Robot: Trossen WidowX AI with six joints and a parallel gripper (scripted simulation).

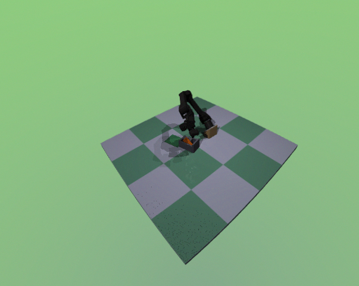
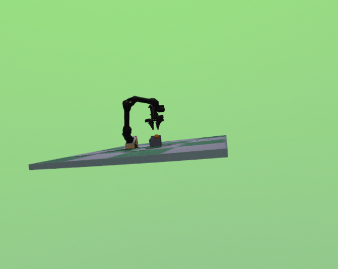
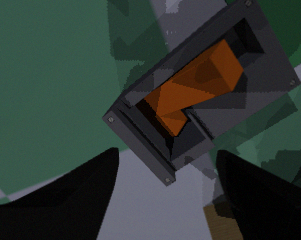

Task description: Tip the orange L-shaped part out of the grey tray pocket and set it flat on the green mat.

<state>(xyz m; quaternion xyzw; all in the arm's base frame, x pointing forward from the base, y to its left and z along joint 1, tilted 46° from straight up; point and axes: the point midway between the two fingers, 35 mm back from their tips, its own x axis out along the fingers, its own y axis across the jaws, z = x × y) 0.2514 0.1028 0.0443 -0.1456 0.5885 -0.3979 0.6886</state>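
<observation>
My gripper tip is now 10 mm to the left of the orange L-shaped part and 100 mm above it. Also, from my gripper tip: green mat (50 mm ahead, 190 mm to the right, 160 mm below).
</observation>
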